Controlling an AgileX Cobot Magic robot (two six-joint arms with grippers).
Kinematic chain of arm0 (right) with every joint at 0, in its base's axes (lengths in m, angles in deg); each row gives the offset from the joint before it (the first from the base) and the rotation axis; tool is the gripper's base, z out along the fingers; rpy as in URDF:
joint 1: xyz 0 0 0.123 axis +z
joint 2: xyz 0 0 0 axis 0.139 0.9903 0
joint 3: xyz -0.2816 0.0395 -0.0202 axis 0.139 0.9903 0
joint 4: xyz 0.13 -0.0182 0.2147 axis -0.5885 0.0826 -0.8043
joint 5: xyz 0 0 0 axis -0.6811 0.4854 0.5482
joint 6: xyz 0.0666 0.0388 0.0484 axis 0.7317 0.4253 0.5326
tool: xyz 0 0 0 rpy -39.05 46.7 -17.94
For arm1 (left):
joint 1: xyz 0 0 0.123 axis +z
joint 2: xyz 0 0 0 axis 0.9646 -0.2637 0
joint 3: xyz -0.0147 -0.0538 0.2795 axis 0.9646 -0.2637 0
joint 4: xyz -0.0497 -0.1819 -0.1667 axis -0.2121 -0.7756 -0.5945
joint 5: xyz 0 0 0 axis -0.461 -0.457 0.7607
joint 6: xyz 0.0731 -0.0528 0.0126 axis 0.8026 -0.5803 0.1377
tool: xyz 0 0 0 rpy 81.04 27.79 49.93
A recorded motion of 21 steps. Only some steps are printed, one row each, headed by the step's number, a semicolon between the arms.
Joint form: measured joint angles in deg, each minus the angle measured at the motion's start. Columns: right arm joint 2, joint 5, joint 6, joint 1, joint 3, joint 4; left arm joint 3, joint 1, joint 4, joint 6, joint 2, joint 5.
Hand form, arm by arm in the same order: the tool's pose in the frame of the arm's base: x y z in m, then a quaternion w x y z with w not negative. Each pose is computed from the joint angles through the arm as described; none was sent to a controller.
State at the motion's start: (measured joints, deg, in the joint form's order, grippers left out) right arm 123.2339 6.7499 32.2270 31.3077 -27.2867 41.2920; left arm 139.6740 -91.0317 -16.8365 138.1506 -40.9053 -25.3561
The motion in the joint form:
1: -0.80 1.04 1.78 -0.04 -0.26 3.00; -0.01 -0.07 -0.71 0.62 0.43 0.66
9: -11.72 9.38 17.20 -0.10 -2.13 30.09; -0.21 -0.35 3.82 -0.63 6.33 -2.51
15: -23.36 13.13 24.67 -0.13 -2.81 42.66; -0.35 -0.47 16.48 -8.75 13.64 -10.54
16: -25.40 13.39 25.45 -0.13 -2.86 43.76; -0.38 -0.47 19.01 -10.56 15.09 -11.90
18: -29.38 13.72 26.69 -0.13 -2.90 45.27; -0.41 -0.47 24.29 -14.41 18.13 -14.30
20: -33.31 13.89 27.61 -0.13 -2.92 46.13; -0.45 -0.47 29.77 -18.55 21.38 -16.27
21: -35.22 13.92 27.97 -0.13 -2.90 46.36; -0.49 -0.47 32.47 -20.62 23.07 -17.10
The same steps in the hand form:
1: 0.3133 0.1609 0.1379 0.07081 -0.37085 0.91615 0.13465; 0.3349 -0.1752 0.1736 0.19858 0.16582 0.82788 -0.49767
9: 0.3082 0.1268 0.2052 0.09431 -0.39801 0.91208 -0.02829; 0.3273 -0.1713 0.2037 0.23598 0.20045 0.82981 -0.46428
15: 0.2902 0.1012 0.2747 0.17605 -0.37234 0.90373 -0.11681; 0.3187 -0.1574 0.2331 0.27517 0.22023 0.85755 -0.37469
16: 0.2855 0.0976 0.2861 0.19292 -0.36608 0.90186 -0.12416; 0.3168 -0.1543 0.2394 0.28422 0.22176 0.86120 -0.35830
18: 0.2749 0.0910 0.3072 0.22621 -0.35339 0.89786 -0.13340; 0.3122 -0.1478 0.2530 0.30364 0.22450 0.86642 -0.32667
20: 0.2630 0.0847 0.3269 0.25937 -0.34070 0.89318 -0.13740; 0.3062 -0.1410 0.2680 0.32452 0.22613 0.86911 -0.29698
21: 0.2566 0.0816 0.3359 0.27538 -0.33460 0.89063 -0.13779; 0.3027 -0.1376 0.2759 0.33553 0.22655 0.86943 -0.28317

